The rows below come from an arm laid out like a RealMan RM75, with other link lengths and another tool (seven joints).
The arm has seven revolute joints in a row. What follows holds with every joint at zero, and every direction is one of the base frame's. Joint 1 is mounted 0.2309 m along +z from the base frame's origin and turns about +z. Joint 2 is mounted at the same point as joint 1 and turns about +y. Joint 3 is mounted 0.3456 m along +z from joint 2 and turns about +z. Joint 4 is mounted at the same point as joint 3 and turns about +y. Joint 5 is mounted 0.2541 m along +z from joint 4 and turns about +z. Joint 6 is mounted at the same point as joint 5 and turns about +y. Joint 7 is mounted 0.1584 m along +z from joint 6 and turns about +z. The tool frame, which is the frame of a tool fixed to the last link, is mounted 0.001 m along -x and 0.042 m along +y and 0.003 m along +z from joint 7; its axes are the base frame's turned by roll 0.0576, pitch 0 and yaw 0.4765 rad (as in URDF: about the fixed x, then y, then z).
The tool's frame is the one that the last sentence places.
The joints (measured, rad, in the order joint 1, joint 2, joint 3, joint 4, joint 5, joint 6, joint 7), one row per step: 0.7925 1.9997 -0.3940 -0.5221 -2.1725 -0.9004 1.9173; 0.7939 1.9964 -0.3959 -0.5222 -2.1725 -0.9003 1.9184; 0.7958 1.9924 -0.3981 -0.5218 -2.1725 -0.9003 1.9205; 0.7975 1.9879 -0.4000 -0.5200 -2.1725 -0.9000 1.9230; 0.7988 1.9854 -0.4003 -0.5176 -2.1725 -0.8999 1.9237; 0.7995 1.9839 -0.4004 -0.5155 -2.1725 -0.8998 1.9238; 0.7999 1.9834 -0.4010 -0.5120 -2.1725 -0.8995 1.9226; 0.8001 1.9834 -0.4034 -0.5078 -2.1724 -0.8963 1.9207; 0.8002 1.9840 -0.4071 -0.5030 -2.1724 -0.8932 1.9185; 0.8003 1.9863 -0.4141 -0.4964 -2.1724 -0.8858 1.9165; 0.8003 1.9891 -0.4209 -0.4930 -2.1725 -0.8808 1.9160; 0.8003 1.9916 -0.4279 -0.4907 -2.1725 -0.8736 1.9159; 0.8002 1.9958 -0.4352 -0.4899 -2.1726 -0.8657 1.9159; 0.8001 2.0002 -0.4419 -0.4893 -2.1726 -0.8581 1.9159; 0.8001 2.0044 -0.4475 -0.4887 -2.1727 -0.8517 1.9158; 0.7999 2.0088 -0.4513 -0.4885 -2.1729 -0.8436 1.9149
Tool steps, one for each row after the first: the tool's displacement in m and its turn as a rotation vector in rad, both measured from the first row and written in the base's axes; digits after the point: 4 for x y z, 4 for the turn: -0.0004 0.0010 0.0018 0.0013 -0.0028 0.0015; -0.0009 0.0023 0.0039 0.0024 -0.0051 0.0029; -0.0012 0.0034 0.0060 0.0032 -0.0067 0.0031; -0.0014 0.0040 0.0068 0.0030 -0.0068 0.0031; -0.0014 0.0043 0.0071 0.0025 -0.0068 0.0030; -0.0012 0.0041 0.0062 0.0000 -0.0068 0.0030; -0.0009 0.0039 0.0047 -0.0024 -0.0089 0.0020; -0.0005 0.0035 0.0025 -0.0067 -0.0114 0.0014; -0.0001 0.0029 -0.0015 -0.0127 -0.0157 -0.0009; -0.0002 0.0024 -0.0050 -0.0182 -0.0191 -0.0019; -0.0001 0.0022 -0.0078 -0.0211 -0.0240 -0.0038; -0.0003 0.0019 -0.0112 -0.0238 -0.0290 -0.0056; -0.0006 0.0016 -0.0145 -0.0262 -0.0334 -0.0073; -0.0009 0.0013 -0.0177 -0.0287 -0.0368 -0.0085; -0.0009 0.0010 -0.0205 -0.0288 -0.0406 -0.0110
